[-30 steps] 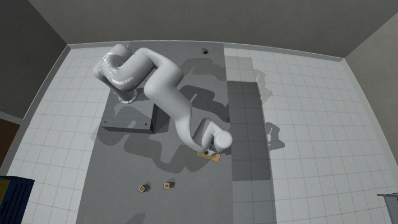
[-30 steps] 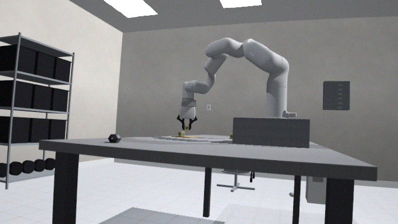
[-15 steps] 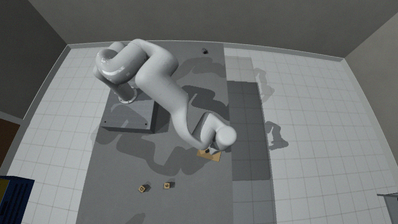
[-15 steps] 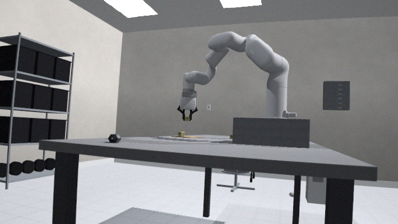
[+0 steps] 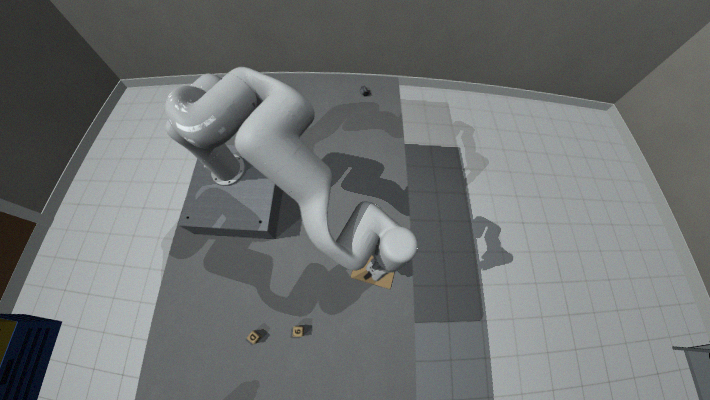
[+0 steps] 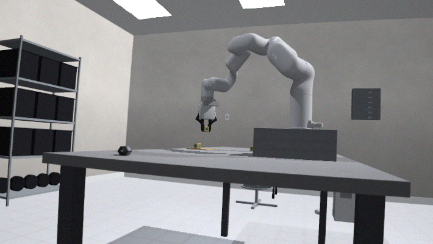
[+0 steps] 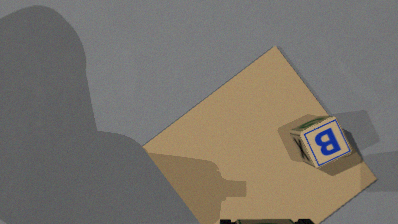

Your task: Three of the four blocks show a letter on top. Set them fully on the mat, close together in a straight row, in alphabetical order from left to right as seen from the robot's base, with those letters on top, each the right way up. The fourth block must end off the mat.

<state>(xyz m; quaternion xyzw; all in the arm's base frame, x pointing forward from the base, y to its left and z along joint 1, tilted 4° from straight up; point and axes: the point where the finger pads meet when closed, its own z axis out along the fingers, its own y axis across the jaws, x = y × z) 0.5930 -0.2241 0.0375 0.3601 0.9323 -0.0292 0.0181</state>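
Now: the tan mat 1 cm behind my hand, 3 cm to the left of it and 12 cm below it. Also, from my hand: black faceted object (20 cm behind, 84 cm to the left, 11 cm below).
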